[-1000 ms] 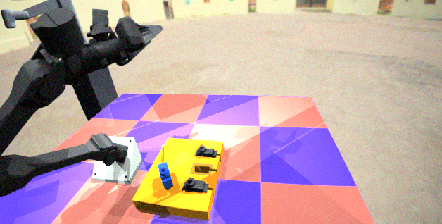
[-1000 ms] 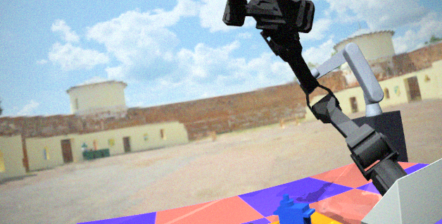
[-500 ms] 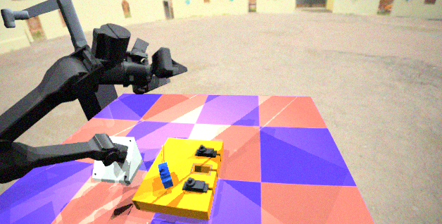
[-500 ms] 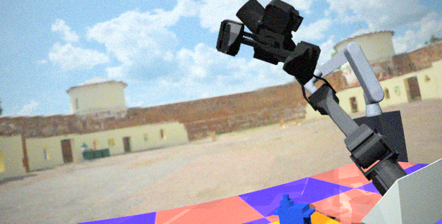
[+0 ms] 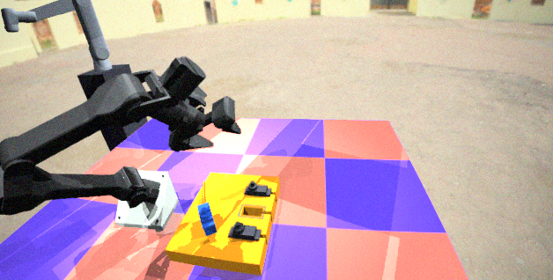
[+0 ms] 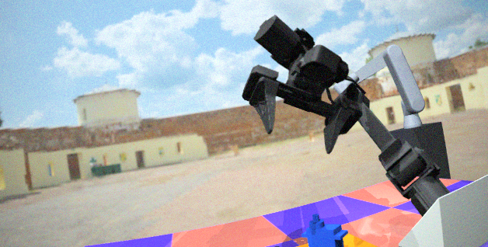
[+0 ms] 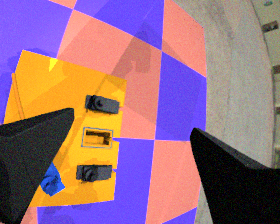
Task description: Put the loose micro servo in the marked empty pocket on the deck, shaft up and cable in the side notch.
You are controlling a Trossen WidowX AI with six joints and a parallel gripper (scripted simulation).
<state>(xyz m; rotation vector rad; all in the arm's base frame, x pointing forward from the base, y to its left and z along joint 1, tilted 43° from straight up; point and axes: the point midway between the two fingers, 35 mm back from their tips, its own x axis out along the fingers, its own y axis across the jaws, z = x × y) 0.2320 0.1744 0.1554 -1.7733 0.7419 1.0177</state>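
Right now my gripper tip is 240 mm above the yellow deck, 60 mm past it and 30 mm to the left of it.
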